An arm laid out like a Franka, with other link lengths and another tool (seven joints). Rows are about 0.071 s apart.
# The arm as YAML. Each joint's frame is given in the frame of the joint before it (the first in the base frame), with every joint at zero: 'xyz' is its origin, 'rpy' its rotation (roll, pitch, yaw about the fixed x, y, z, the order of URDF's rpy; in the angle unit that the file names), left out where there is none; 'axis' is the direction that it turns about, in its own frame. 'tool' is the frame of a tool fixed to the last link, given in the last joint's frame.
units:
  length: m
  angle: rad
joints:
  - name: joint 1
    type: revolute
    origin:
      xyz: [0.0, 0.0, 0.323]
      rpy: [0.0, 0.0, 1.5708]
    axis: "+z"
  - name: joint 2
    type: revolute
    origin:
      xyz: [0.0, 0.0, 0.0]
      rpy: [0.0, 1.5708, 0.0]
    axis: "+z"
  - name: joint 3
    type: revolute
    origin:
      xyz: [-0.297, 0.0, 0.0]
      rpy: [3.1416, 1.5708, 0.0]
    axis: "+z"
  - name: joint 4
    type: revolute
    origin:
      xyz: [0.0, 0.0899, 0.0]
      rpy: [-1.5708, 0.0, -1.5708]
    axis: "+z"
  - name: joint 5
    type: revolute
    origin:
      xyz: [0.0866, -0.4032, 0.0]
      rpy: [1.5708, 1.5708, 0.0]
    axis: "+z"
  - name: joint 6
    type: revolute
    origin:
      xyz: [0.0, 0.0, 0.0]
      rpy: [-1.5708, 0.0, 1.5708]
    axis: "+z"
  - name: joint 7
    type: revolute
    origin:
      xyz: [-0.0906, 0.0, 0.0]
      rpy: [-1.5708, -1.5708, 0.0]
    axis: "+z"
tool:
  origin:
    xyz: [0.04, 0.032, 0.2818]
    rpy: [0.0, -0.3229, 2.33]
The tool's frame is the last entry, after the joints.
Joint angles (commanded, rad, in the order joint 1, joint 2, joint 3, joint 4, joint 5, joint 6, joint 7), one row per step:
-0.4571, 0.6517, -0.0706, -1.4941, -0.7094, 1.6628, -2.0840
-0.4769, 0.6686, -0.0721, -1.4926, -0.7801, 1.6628, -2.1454
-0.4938, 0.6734, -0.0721, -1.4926, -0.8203, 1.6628, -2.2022
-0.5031, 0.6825, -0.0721, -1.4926, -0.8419, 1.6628, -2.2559
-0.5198, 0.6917, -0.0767, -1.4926, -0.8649, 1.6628, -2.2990
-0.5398, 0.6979, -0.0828, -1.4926, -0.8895, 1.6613, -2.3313
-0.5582, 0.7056, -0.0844, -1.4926, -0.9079, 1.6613, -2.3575
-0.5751, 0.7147, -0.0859, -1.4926, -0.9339, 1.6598, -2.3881
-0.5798, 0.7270, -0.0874, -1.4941, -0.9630, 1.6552, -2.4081
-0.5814, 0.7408, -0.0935, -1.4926, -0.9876, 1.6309, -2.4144
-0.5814, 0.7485, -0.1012, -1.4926, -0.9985, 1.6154, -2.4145
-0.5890, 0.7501, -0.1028, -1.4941, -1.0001, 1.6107, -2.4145
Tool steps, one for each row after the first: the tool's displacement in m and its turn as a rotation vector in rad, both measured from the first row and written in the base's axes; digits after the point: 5 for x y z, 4 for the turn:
-0.01323, -0.02160, -0.00077, -0.0054, 0.0726, 0.0567
-0.02272, -0.03525, 0.00095, 0.0056, 0.1215, 0.0965
-0.02929, -0.04097, -0.00315, 0.0305, 0.1645, 0.1315
-0.04228, -0.05274, -0.00593, 0.0471, 0.2052, 0.1489
-0.05801, -0.06726, -0.00563, 0.0548, 0.2411, 0.1543
-0.07073, -0.07758, -0.00800, 0.0660, 0.2696, 0.1593
-0.08344, -0.08801, -0.00991, 0.0769, 0.3068, 0.1708
-0.09100, -0.09340, -0.01328, 0.0806, 0.3474, 0.1874
-0.10397, -0.09835, -0.01376, 0.0767, 0.3936, 0.1792
-0.11367, -0.10170, -0.01348, 0.0729, 0.4198, 0.1671
-0.12115, -0.10464, -0.01393, 0.0753, 0.4266, 0.1558

